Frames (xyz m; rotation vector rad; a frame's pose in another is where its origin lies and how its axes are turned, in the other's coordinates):
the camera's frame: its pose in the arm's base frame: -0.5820 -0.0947 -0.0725 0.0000 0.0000 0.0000
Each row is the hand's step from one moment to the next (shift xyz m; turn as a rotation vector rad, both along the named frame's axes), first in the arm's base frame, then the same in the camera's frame.
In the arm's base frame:
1: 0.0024 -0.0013 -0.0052 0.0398 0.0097 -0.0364
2: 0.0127 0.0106 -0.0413 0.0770 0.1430 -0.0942
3: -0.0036 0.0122 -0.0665 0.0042 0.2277 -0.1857
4: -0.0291 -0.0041 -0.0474 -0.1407 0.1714 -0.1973
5: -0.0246 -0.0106 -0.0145 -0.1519 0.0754 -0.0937
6: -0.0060 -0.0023 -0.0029 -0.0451 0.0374 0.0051
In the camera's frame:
1: 0.0024 -0.0013 -0.0052 0.0398 0.0097 -0.0364
2: 0.0127 0.0106 -0.0413 0.0770 0.1430 -0.0942
3: -0.0036 0.0122 -0.0665 0.0042 0.2277 -0.1857
4: -0.0291 -0.0041 -0.0474 -0.1407 0.1714 -0.1973
5: -0.0246 -0.0106 -0.0145 -0.1519 0.0754 -0.0937
6: -0.0060 -0.0023 -0.0029 -0.0451 0.0374 0.0051

